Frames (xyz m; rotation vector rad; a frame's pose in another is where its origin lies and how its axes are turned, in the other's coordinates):
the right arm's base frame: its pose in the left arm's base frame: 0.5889 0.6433 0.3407 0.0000 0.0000 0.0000
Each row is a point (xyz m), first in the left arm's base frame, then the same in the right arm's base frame.
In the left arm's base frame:
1: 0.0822 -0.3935 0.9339
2: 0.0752 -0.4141 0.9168
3: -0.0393 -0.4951 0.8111
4: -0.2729 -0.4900 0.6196
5: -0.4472 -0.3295 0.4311
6: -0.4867 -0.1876 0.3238
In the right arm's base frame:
1: -0.5067 -1.0368 0.5932
2: -0.5137 -1.0574 0.5761
3: -0.6282 -1.1384 0.4704
4: -0.8618 -1.1333 0.2789
5: -1.0361 -0.9728 0.0904
6: -1.0756 -0.8309 -0.0169

